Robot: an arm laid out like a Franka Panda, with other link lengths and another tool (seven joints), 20 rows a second.
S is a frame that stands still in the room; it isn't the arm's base.
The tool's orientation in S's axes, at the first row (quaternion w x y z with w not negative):
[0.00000 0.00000 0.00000 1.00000]
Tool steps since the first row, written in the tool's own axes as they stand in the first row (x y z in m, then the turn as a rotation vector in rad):
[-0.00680 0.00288 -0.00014 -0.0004 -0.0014 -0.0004]
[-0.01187 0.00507 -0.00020 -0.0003 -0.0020 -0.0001]
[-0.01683 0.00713 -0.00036 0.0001 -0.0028 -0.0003]
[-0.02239 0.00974 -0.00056 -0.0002 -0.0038 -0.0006]
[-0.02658 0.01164 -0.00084 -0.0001 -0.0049 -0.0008]
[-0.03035 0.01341 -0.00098 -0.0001 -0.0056 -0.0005]
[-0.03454 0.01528 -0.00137 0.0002 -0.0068 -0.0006]
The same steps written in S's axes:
[0.00680 -0.00288 -0.00014 0.0004 0.0014 -0.0004]
[0.01187 -0.00507 -0.00020 0.0003 0.0020 -0.0001]
[0.01683 -0.00713 -0.00036 -0.0001 0.0028 -0.0003]
[0.02239 -0.00974 -0.00056 0.0002 0.0038 -0.0006]
[0.02658 -0.01164 -0.00084 0.0001 0.0049 -0.0008]
[0.03035 -0.01341 -0.00098 0.0001 0.0056 -0.0005]
[0.03454 -0.01528 -0.00137 -0.0002 0.0068 -0.0006]

